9 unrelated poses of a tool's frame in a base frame.
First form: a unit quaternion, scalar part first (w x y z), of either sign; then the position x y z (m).
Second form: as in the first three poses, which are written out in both.
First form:
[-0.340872 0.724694 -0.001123 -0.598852 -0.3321 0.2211 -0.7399]
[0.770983 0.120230 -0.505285 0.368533 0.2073 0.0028 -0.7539]
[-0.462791 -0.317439 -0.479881 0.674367 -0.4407 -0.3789 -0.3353]
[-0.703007 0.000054 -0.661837 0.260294 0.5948 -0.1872 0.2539]
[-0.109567 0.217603 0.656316 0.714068 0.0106 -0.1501 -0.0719]
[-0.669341 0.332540 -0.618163 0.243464 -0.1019 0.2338 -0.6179]
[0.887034 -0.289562 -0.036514 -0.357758 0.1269 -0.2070 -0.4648]
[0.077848 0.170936 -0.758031 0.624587 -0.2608 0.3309 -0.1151]
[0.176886 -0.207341 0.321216 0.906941 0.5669 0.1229 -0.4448]
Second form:
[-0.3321 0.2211 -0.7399 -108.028 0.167 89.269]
[0.2073 0.0028 -0.7539 14.936 -62.771 45.782]
[-0.4407 -0.3789 -0.3353 44.714 67.595 -94.989]
[0.5948 -0.1872 0.2539 -0.007 84.372 -33.183]
[0.0106 -0.1501 -0.0719 -36.652 -110.546 -120.273]
[-0.1019 0.2338 -0.6179 -42.954 79.848 -31.448]
[0.1269 -0.2070 -0.4648 -34.490 -4.349 -42.613]
[-0.2608 0.3309 -0.1151 29.331 -130.071 107.174]
[0.5669 0.1229 -0.4448 -33.627 52.095 147.088]

